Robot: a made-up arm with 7 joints.
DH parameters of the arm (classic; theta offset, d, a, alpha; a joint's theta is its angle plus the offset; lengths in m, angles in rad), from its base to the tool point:
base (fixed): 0 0 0 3.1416
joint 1: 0 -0.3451 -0.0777 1.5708
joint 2: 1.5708 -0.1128 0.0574 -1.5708
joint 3: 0 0.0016 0.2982 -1.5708
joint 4: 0 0.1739 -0.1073 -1.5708
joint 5: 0 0.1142 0.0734 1.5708
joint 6: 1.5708 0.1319 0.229 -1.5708
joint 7: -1.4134 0 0.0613 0
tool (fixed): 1.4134 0.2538 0 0
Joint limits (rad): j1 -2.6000..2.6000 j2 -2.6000..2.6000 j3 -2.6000..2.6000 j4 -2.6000..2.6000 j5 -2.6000..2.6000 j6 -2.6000..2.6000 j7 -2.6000..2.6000
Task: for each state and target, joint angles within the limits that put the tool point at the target. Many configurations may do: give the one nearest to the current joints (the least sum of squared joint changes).
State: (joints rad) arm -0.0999 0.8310 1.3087 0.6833 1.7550 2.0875 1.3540
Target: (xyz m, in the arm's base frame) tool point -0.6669 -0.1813 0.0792
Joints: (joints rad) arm 0.5710 0.7436 0.5283 1.0631 1.6663 2.2727 1.2645
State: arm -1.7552 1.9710 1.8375 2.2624 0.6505 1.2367 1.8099
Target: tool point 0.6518 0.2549 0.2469
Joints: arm -1.4984 2.0966 1.6238 2.3936 0.6171 1.4055 1.8159
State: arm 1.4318 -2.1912 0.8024 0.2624 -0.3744 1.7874 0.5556
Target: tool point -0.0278 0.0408 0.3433
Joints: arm 1.5446 -2.2690 1.1709 0.0906 -1.1015 1.1026 0.7181
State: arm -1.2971 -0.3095 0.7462 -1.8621 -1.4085 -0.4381 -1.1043
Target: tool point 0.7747 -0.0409 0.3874
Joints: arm -1.1025 -0.6114 1.1979 -1.4302 -1.3131 -0.2605 -1.1446
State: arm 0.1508 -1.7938 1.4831 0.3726 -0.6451 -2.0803 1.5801
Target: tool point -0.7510 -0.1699 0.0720
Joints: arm 0.4515 -2.3103 1.7405 0.0111 -0.6697 -2.1939 1.4904
